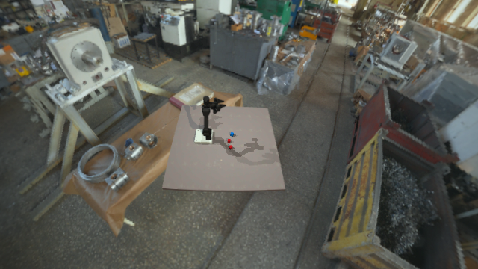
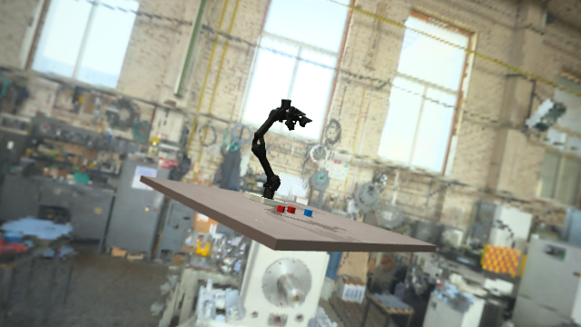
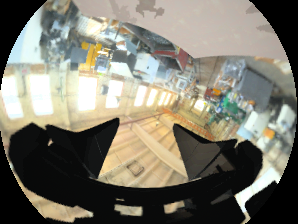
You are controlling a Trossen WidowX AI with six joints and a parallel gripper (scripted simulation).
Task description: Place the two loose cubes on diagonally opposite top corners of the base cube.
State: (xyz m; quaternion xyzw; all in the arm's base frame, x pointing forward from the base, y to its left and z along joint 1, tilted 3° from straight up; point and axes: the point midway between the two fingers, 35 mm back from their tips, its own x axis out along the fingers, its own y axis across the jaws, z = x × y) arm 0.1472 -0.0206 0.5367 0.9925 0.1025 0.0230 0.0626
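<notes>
Now: gripper tip 110 mm short of the blue base cube, 60 mm to the right of it and 550 mm above it.
</notes>
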